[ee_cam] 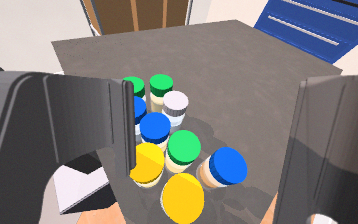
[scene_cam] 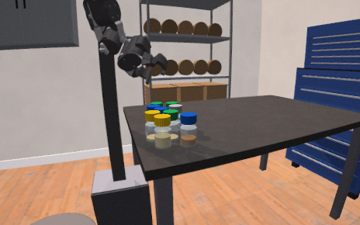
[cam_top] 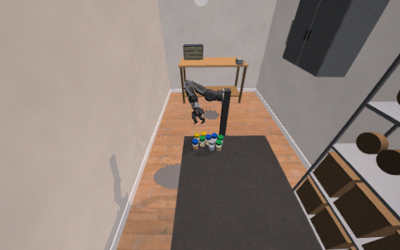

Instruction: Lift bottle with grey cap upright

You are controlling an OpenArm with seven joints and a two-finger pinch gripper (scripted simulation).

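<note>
The grey-capped bottle lies 190 mm below my hand, 120 mm to the left of it and 100 mm ahead of it. From my hand the other things lie so: blue-capped bottle (190 mm below, 100 mm ahead, 40 mm to the right).
</note>
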